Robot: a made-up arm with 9 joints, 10 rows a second.
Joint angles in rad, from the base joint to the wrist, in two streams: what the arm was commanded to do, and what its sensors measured. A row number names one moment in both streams.
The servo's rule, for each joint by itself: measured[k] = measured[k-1] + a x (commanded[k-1-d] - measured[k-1]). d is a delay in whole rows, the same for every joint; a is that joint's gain. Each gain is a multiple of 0.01, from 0.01 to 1. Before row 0 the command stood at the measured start. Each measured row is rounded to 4 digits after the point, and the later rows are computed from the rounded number. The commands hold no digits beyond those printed.
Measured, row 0: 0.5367, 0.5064, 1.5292, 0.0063, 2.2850, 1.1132, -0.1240, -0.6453, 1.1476
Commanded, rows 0 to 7: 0.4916, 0.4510, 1.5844, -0.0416, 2.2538, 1.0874, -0.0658, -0.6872, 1.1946; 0.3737, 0.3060, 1.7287, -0.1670, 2.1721, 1.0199, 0.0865, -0.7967, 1.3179; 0.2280, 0.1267, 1.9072, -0.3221, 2.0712, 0.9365, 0.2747, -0.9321, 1.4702; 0.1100, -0.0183, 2.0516, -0.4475, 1.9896, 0.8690, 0.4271, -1.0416, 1.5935; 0.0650, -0.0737, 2.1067, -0.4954, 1.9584, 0.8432, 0.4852, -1.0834, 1.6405; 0.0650, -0.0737, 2.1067, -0.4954, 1.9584, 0.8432, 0.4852, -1.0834, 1.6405; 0.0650, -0.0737, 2.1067, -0.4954, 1.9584, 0.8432, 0.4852, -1.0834, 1.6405; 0.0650, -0.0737, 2.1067, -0.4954, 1.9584, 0.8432, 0.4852, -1.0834, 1.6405
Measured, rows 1 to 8: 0.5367, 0.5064, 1.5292, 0.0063, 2.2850, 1.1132, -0.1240, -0.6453, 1.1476; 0.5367, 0.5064, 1.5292, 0.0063, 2.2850, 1.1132, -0.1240, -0.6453, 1.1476; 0.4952, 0.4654, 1.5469, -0.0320, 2.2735, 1.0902, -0.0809, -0.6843, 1.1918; 0.3834, 0.3474, 1.6051, -0.1400, 2.2360, 1.0276, 0.0430, -0.7888, 1.3103; 0.2404, 0.1841, 1.7018, -0.2857, 2.1750, 0.9465, 0.2145, -0.9221, 1.4606; 0.1204, 0.0343, 1.8137, -0.4151, 2.1064, 0.8775, 0.3718, -1.0332, 1.5855; 0.0694, -0.0456, 1.9075, -0.4793, 2.0516, 0.8470, 0.4557, -1.0799, 1.6372; 0.0654, -0.0664, 1.9712, -0.4922, 2.0171, 0.8436, 0.4775, -1.0832, 1.6403
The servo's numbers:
d 2
a 0.92 0.74 0.32 0.80 0.37 0.89 0.74 0.93 0.94

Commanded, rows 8 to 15: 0.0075, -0.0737, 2.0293, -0.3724, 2.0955, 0.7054, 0.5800, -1.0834, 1.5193; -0.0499, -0.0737, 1.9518, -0.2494, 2.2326, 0.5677, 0.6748, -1.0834, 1.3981; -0.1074, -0.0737, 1.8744, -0.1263, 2.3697, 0.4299, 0.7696, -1.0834, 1.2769; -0.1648, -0.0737, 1.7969, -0.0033, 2.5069, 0.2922, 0.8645, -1.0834, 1.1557; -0.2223, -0.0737, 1.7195, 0.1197, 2.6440, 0.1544, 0.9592, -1.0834, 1.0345; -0.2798, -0.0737, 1.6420, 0.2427, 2.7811, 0.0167, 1.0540, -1.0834, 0.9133; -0.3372, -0.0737, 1.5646, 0.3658, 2.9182, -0.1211, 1.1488, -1.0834, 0.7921; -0.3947, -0.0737, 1.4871, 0.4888, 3.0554, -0.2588, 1.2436, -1.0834, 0.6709
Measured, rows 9 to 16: 0.0650, -0.0718, 2.0146, -0.4948, 1.9954, 0.8432, 0.4832, -1.0834, 1.6405; 0.0650, -0.0732, 2.0441, -0.4953, 1.9817, 0.8432, 0.4847, -1.0834, 1.6405; 0.0121, -0.0736, 2.0394, -0.3970, 2.0238, 0.7206, 0.5552, -1.0834, 1.5266; -0.0449, -0.0737, 2.0114, -0.2789, 2.1011, 0.5845, 0.6437, -1.0834, 1.4058; -0.1024, -0.0737, 1.9676, -0.1568, 2.2005, 0.4469, 0.7369, -1.0834, 1.2846; -0.1598, -0.0737, 1.9130, -0.0340, 2.3139, 0.3092, 0.8313, -1.0834, 1.1634; -0.2173, -0.0737, 1.8511, 0.0890, 2.4360, 0.1714, 0.9259, -1.0834, 1.0422; -0.2748, -0.0737, 1.7842, 0.2120, 2.5637, 0.0337, 1.0207, -1.0834, 0.9210
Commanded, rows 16 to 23: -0.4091, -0.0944, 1.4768, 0.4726, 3.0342, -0.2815, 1.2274, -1.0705, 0.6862; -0.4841, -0.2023, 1.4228, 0.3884, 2.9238, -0.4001, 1.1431, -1.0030, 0.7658; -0.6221, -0.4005, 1.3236, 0.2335, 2.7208, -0.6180, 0.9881, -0.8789, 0.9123; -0.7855, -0.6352, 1.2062, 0.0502, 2.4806, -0.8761, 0.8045, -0.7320, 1.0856; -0.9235, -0.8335, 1.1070, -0.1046, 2.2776, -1.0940, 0.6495, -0.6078, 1.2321; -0.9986, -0.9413, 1.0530, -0.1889, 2.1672, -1.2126, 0.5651, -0.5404, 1.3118; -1.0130, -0.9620, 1.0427, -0.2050, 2.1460, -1.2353, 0.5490, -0.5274, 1.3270; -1.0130, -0.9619, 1.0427, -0.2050, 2.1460, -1.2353, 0.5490, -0.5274, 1.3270
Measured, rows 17 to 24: -0.3322, -0.0737, 1.7139, 0.3350, 2.6949, -0.1041, 1.1155, -1.0834, 0.7998; -0.3897, -0.0737, 1.6413, 0.4580, 2.8283, -0.2418, 1.2103, -1.0834, 0.6786; -0.4075, -0.0890, 1.5887, 0.4697, 2.9045, -0.2771, 1.2230, -1.0714, 0.6857; -0.4780, -0.1728, 1.5356, 0.4047, 2.9116, -0.3866, 1.1639, -1.0078, 0.7610; -0.6106, -0.3413, 1.4678, 0.2677, 2.8410, -0.5925, 1.0338, -0.8879, 0.9032; -0.7715, -0.5588, 1.3841, 0.0937, 2.7077, -0.8449, 0.8641, -0.7429, 1.0747; -0.9113, -0.7621, 1.2954, -0.0649, 2.5486, -1.0666, 0.7053, -0.6173, 1.2227; -0.9916, -0.8947, 1.2178, -0.1641, 2.4075, -1.1965, 0.6016, -0.5458, 1.3065
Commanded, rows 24 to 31: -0.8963, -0.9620, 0.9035, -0.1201, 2.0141, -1.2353, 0.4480, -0.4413, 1.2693; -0.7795, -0.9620, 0.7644, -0.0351, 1.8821, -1.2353, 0.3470, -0.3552, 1.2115; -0.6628, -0.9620, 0.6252, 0.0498, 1.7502, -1.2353, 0.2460, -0.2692, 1.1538; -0.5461, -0.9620, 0.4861, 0.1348, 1.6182, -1.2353, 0.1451, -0.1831, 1.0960; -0.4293, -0.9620, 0.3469, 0.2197, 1.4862, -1.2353, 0.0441, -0.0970, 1.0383; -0.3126, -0.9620, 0.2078, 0.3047, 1.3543, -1.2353, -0.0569, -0.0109, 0.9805; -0.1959, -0.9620, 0.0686, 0.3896, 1.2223, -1.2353, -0.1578, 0.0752, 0.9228; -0.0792, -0.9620, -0.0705, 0.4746, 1.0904, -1.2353, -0.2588, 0.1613, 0.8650
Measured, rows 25 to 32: -1.0113, -0.9445, 1.1618, -0.1968, 2.3107, -1.2310, 0.5627, -0.5287, 1.3258; -1.0129, -0.9574, 1.1237, -0.2034, 2.2498, -1.2348, 0.5526, -0.5275, 1.3269; -0.9056, -0.9608, 1.0532, -0.1368, 2.1626, -1.2352, 0.4752, -0.4473, 1.2728; -0.7896, -0.9617, 0.9608, -0.0554, 2.0588, -1.2353, 0.3803, -0.3616, 1.2152; -0.6729, -0.9619, 0.8534, 0.0288, 1.9446, -1.2353, 0.2809, -0.2757, 1.1575; -0.5562, -0.9620, 0.7359, 0.1136, 1.8238, -1.2353, 0.1804, -0.1896, 1.0997; -0.4395, -0.9620, 0.6114, 0.1985, 1.6989, -1.2353, 0.0795, -0.1035, 1.0420; -0.3228, -0.9620, 0.4822, 0.2835, 1.5714, -1.2353, -0.0214, -0.0174, 0.9842
